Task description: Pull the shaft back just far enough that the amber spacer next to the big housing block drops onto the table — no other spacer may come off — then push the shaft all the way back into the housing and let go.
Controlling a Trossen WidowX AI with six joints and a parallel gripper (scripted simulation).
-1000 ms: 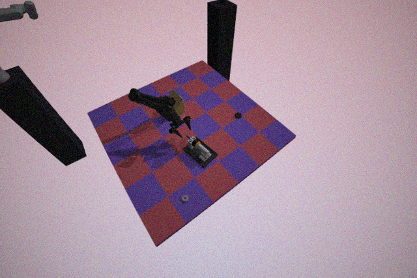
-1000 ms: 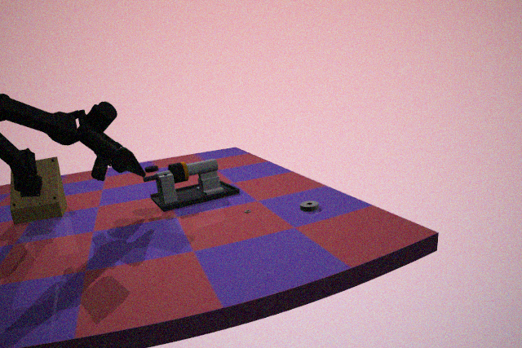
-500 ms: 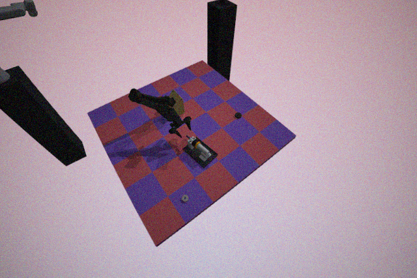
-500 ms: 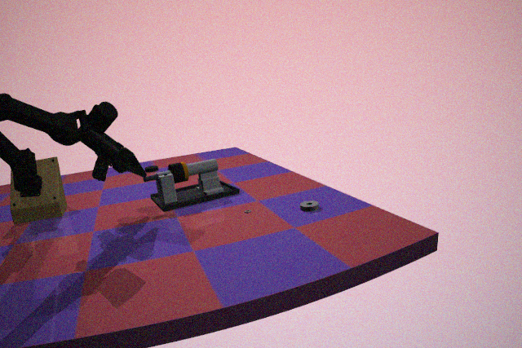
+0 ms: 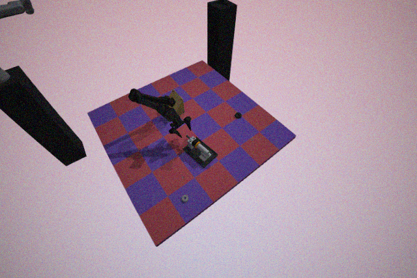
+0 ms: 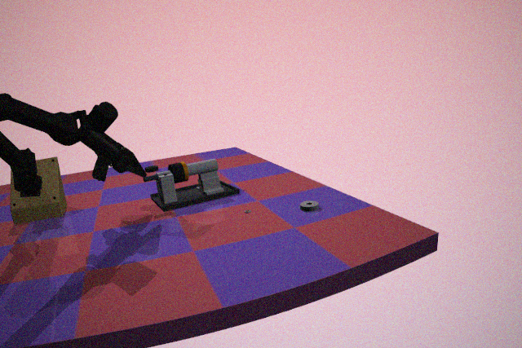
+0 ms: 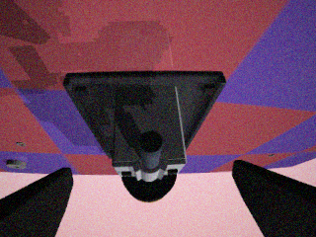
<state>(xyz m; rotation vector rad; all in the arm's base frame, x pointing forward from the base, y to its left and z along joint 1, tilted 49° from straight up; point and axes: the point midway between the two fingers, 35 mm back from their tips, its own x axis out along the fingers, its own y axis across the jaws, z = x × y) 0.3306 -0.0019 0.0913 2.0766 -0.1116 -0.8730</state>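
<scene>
Right now the thin dark shaft is 80 mm ahead of my gripper tip, 20 mm to the left of it and 20 mm below it. Also, from my gripper tip: grey ring (380 mm ahead, 240 mm to the right, 90 mm below); amber spacer (120 mm ahead, 30 mm to the left, 20 mm below).
</scene>
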